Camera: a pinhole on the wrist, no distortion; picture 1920 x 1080 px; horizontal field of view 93.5 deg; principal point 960.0 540.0 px. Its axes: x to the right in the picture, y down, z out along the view. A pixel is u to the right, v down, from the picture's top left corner.
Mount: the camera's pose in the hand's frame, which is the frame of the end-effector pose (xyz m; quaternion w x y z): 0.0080 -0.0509 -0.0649 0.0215 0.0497 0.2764 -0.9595
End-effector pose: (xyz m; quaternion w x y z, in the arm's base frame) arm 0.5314 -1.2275 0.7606 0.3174 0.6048 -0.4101 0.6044
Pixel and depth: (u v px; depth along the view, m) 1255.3 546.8 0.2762
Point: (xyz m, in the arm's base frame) 0.7891 -1.2609 0.6686
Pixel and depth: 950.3 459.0 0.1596
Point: 0.6770 -1.2378 0.7646
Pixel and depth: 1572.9 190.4 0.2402
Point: 0.7131 -1.3086 0.5816
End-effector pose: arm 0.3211 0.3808 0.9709 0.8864 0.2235 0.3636 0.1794
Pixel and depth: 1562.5 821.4 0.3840
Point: 0.3172 -0.0948 1.0406
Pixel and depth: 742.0 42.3 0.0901
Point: 0.3711 0.3320 0.9557
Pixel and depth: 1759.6 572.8 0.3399
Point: 0.2778 -0.0269 1.1370
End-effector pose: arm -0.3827 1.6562 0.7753 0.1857 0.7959 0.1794 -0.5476
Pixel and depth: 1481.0 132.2 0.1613
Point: -0.5347 1.6650 0.8314
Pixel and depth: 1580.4 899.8 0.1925
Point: -0.5697 1.8150 0.8654
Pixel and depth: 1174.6 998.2 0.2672
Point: -0.6224 1.8780 0.7815
